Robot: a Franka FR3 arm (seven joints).
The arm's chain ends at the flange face. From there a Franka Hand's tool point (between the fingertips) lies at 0.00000 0.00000 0.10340 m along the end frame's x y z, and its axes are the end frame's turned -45 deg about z.
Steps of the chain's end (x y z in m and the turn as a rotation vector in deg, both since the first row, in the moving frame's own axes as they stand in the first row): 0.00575 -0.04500 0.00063 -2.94 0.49 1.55; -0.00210 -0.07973 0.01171 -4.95 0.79 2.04; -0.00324 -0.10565 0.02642 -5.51 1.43 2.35; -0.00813 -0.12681 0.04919 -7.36 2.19 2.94
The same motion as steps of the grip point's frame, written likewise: 0.03270 -0.02342 0.00049 -2.43 -1.73 1.55; 0.04946 -0.05064 0.01131 -4.06 -2.94 2.04; 0.06704 -0.06826 0.02591 -4.91 -2.88 2.35; 0.07703 -0.08344 0.04826 -6.75 -3.66 2.94
